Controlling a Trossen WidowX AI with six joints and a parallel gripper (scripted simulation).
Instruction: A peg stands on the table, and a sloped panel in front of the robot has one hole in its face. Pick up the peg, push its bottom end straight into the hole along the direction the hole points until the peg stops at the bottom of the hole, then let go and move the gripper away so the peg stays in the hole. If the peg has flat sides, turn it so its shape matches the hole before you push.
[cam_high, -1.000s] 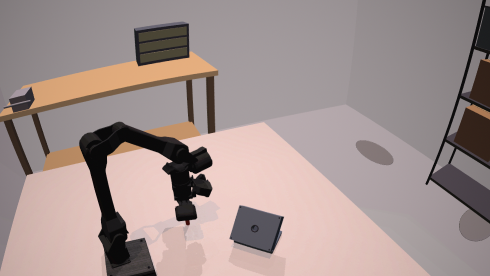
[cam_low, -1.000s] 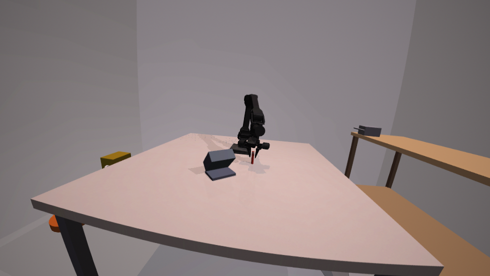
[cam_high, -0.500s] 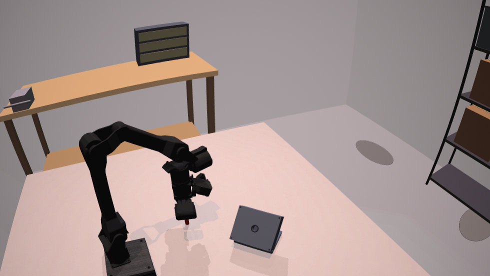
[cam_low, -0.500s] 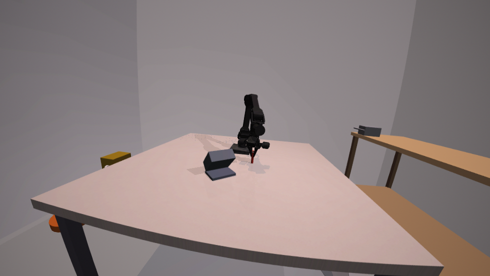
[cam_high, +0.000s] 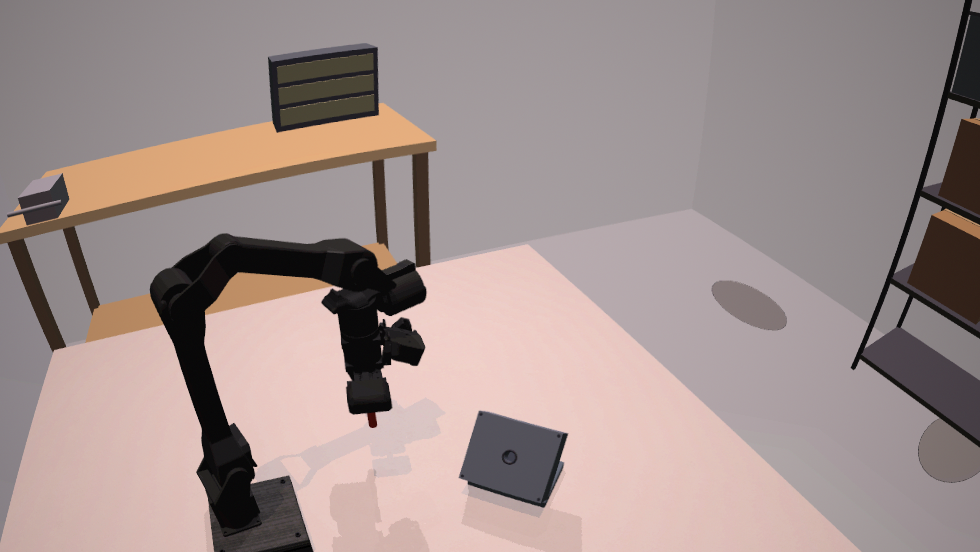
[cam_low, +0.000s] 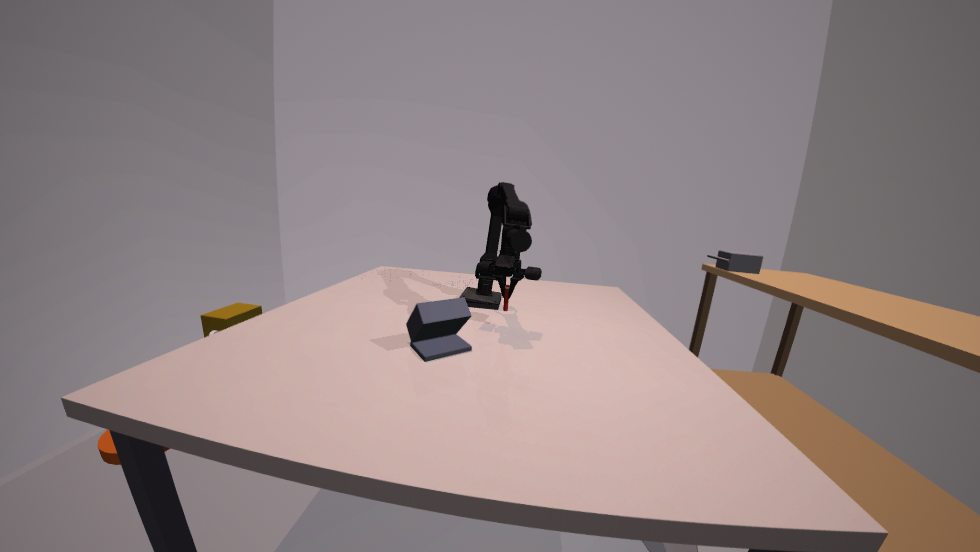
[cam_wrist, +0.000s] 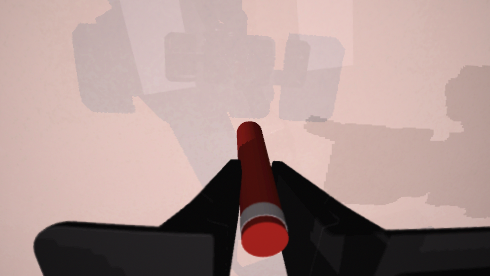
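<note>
Now: the grey sloped panel 19 cm to the right of my gripper tip, 14 cm ahead of it and 3 cm below it. Also, from my gripper tip: red round peg: 2 cm above.
</note>
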